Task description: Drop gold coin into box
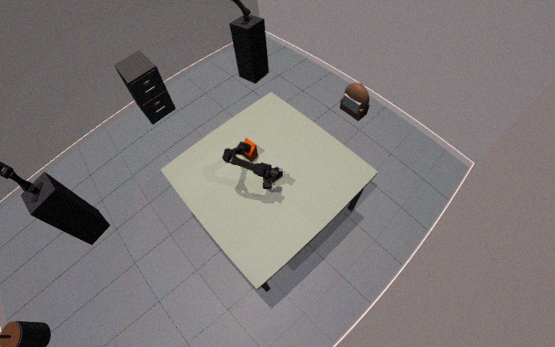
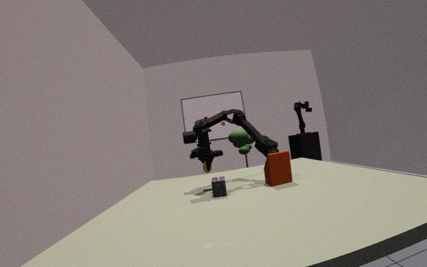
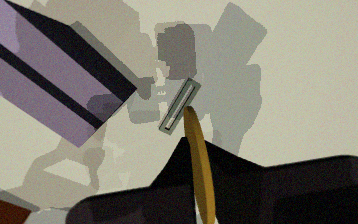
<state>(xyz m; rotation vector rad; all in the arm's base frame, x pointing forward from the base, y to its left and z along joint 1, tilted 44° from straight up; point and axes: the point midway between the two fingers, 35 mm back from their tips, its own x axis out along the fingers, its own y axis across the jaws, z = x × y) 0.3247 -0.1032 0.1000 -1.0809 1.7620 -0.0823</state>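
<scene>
My gripper tip is 2 cm below the gold coin.
</scene>
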